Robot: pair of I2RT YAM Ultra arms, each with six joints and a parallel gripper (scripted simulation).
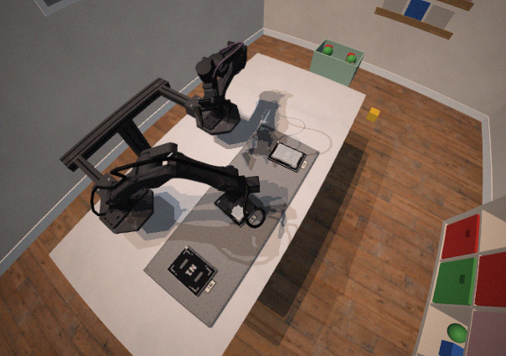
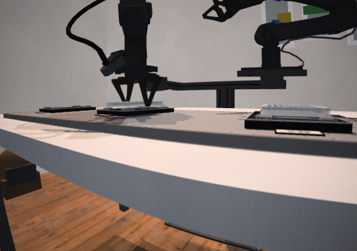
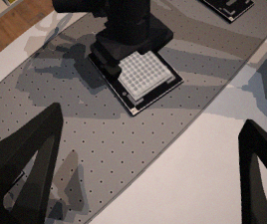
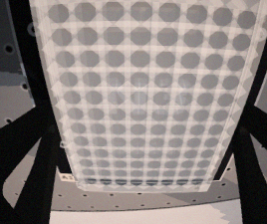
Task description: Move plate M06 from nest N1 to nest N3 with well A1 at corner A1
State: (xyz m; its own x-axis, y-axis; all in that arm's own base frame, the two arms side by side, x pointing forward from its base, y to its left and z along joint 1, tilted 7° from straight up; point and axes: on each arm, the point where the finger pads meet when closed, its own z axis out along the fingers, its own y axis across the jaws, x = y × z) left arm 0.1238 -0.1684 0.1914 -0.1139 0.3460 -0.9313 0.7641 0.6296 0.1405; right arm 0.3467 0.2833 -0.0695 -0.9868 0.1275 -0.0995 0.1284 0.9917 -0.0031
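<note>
Right now the N3 nest is 2 cm below my right hand. The rest, counted from my right hand: plate: 36 cm to the left, 5 cm ahead, 1 cm below.
</note>
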